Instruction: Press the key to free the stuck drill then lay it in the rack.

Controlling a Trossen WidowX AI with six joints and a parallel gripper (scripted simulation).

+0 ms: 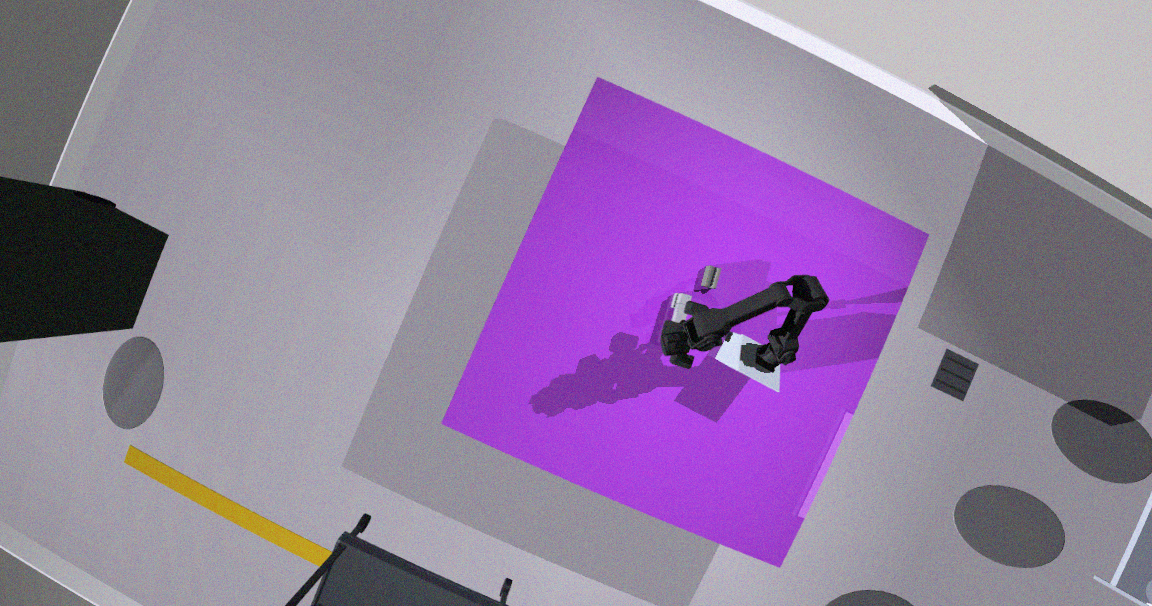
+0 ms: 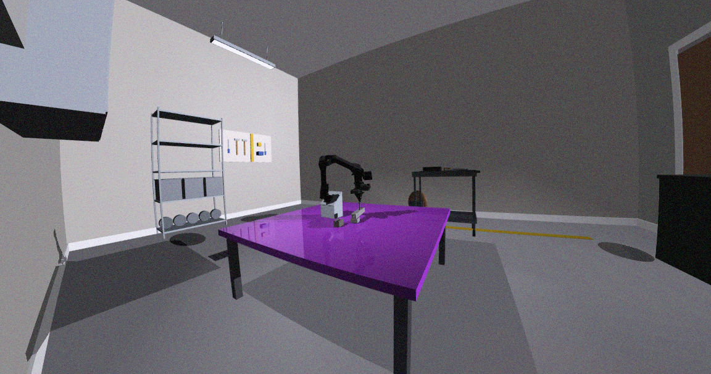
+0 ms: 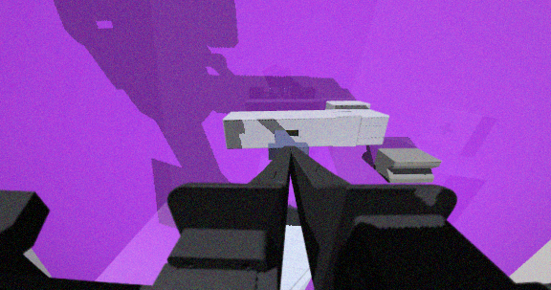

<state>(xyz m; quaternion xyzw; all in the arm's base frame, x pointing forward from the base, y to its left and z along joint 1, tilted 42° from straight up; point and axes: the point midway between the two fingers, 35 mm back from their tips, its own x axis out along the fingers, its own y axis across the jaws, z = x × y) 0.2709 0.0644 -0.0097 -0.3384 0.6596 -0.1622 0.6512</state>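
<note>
Right now my gripper tip is 3 cm above the dark key. Round my gripper tip: slim drill (8 cm below, 5 cm to the right, 1 cm ahead); rack (21 cm to the right, 11 cm below, 3 cm behind); pale grey block (9 cm below, 3 cm to the right).
</note>
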